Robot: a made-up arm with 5 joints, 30 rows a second.
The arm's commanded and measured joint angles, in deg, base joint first. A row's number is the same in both.
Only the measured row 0 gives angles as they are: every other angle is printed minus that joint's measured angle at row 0.
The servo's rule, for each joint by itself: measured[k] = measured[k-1] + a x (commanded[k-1-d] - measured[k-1]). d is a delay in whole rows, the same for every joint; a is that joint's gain. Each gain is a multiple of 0.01, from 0.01 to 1. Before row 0 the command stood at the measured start. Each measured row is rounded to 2 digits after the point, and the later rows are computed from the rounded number. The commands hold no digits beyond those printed.
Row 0, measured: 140.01, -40.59, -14.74, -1.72, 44.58
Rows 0 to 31, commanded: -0.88, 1.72, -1.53, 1.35, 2.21; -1.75, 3.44, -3.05, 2.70, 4.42; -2.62, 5.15, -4.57, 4.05, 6.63; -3.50, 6.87, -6.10, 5.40, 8.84; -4.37, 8.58, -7.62, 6.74, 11.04; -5.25, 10.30, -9.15, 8.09, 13.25; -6.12, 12.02, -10.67, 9.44, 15.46; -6.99, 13.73, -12.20, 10.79, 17.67; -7.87, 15.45, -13.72, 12.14, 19.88; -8.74, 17.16, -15.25, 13.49, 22.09; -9.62, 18.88, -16.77, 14.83, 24.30; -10.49, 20.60, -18.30, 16.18, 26.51; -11.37, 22.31, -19.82, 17.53, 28.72; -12.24, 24.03, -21.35, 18.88, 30.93; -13.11, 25.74, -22.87, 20.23, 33.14; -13.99, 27.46, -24.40, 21.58, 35.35; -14.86, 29.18, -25.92, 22.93, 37.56; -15.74, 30.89, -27.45, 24.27, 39.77; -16.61, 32.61, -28.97, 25.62, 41.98; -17.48, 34.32, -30.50, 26.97, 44.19; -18.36, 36.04, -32.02, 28.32, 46.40; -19.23, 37.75, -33.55, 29.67, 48.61; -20.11, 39.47, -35.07, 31.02, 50.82; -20.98, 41.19, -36.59, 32.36, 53.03; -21.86, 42.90, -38.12, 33.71, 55.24; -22.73, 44.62, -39.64, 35.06, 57.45; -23.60, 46.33, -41.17, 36.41, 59.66; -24.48, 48.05, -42.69, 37.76, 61.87; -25.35, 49.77, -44.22, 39.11, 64.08; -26.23, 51.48, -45.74, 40.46, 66.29; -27.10, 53.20, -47.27, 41.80, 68.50; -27.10, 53.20, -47.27, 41.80, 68.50
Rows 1 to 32, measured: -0.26, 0.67, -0.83, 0.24, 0.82; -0.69, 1.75, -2.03, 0.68, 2.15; -1.25, 3.08, -3.40, 1.29, 3.81; -1.90, 4.56, -4.86, 2.03, 5.67; -2.62, 6.13, -6.35, 2.88, 7.66; -3.38, 7.76, -7.86, 3.82, 9.73; -4.17, 9.42, -9.38, 4.83, 11.85; -4.99, 11.10, -10.90, 5.90, 14.00; -5.83, 12.80, -12.42, 7.02, 16.18; -6.67, 14.50, -13.95, 8.18, 18.37; -7.53, 16.21, -15.47, 9.38, 20.56; -8.39, 17.92, -17.00, 10.60, 22.76; -9.25, 19.63, -18.52, 11.85, 24.97; -10.12, 21.35, -20.05, 13.12, 27.18; -10.99, 23.06, -21.57, 14.40, 29.39; -11.86, 24.78, -23.10, 15.69, 31.60; -12.73, 26.50, -24.62, 16.99, 33.81; -13.60, 28.21, -26.15, 18.30, 36.02; -14.47, 29.93, -27.67, 19.62, 38.23; -15.34, 31.64, -29.20, 20.94, 40.44; -16.22, 33.36, -30.72, 22.27, 42.65; -17.09, 35.07, -32.25, 23.60, 44.86; -17.97, 36.79, -33.77, 24.94, 47.07; -18.84, 38.51, -35.29, 26.28, 49.28; -19.72, 40.22, -36.82, 27.62, 51.49; -20.59, 41.94, -38.34, 28.96, 53.70; -21.46, 43.65, -39.87, 30.30, 55.91; -22.34, 45.37, -41.39, 31.64, 58.12; -23.21, 47.09, -42.92, 32.98, 60.33; -24.09, 48.80, -44.44, 34.33, 62.54; -24.96, 50.52, -45.97, 35.67, 64.75; -25.58, 51.57, -46.67, 36.77, 66.14
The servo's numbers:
d 0
a 0.29 0.39 0.54 0.18 0.37

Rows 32 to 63, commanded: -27.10, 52.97, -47.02, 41.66, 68.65; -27.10, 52.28, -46.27, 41.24, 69.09; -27.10, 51.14, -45.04, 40.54, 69.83; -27.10, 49.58, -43.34, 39.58, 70.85; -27.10, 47.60, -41.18, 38.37, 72.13; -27.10, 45.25, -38.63, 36.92, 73.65; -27.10, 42.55, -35.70, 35.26, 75.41; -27.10, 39.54, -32.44, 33.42, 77.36; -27.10, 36.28, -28.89, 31.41, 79.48; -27.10, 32.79, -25.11, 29.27, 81.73; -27.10, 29.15, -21.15, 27.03, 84.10; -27.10, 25.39, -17.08, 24.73, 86.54; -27.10, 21.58, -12.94, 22.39, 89.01; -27.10, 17.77, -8.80, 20.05, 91.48; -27.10, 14.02, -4.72, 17.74, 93.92; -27.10, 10.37, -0.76, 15.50, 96.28; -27.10, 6.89, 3.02, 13.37, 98.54; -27.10, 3.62, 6.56, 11.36, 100.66; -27.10, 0.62, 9.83, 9.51, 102.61; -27.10, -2.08, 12.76, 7.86, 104.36; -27.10, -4.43, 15.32, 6.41, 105.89; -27.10, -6.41, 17.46, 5.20, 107.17; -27.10, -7.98, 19.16, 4.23, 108.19; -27.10, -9.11, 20.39, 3.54, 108.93; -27.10, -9.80, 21.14, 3.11, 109.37; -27.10, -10.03, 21.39, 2.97, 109.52; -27.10, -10.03, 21.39, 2.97, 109.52; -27.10, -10.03, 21.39, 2.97, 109.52; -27.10, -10.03, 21.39, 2.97, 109.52; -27.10, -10.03, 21.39, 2.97, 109.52; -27.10, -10.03, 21.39, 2.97, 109.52; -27.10, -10.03, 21.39, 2.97, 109.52
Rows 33 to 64, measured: -26.02, 52.12, -46.86, 37.65, 67.07; -26.33, 52.18, -46.54, 38.30, 67.82; -26.55, 51.77, -45.73, 38.70, 68.56; -26.71, 50.92, -44.44, 38.86, 69.41; -26.82, 49.63, -42.68, 38.77, 70.42; -26.90, 47.92, -40.49, 38.44, 71.62; -26.96, 45.83, -37.90, 37.87, 73.02; -27.00, 43.38, -34.95, 37.07, 74.63; -27.03, 40.61, -31.68, 36.05, 76.42; -27.05, 37.56, -28.13, 34.83, 78.38; -27.06, 34.28, -24.36, 33.43, 80.50; -27.07, 30.81, -20.43, 31.86, 82.73; -27.08, 27.21, -16.39, 30.16, 85.05; -27.09, 23.53, -12.29, 28.34, 87.43; -27.09, 19.82, -8.20, 26.43, 89.83; -27.09, 16.13, -4.18, 24.46, 92.22; -27.09, 12.53, -0.29, 22.46, 94.56; -27.09, 9.06, 3.41, 20.46, 96.82; -27.09, 5.77, 6.88, 18.49, 98.96; -27.09, 2.71, 10.06, 16.58, 100.96; -27.09, -0.07, 12.90, 14.75, 102.78; -27.09, -2.54, 15.36, 13.03, 104.40; -27.09, -4.66, 17.41, 11.45, 105.80; -27.09, -6.40, 19.02, 10.03, 106.96; -27.09, -7.73, 20.16, 8.78, 107.85; -27.09, -8.63, 20.82, 7.73, 108.47; -27.09, -9.18, 21.13, 6.87, 108.86; -27.09, -9.51, 21.27, 6.17, 109.10; -27.09, -9.71, 21.33, 5.59, 109.26; -27.09, -9.83, 21.36, 5.12, 109.36; -27.09, -9.91, 21.38, 4.73, 109.42; -27.09, -9.96, 21.39, 4.41, 109.46
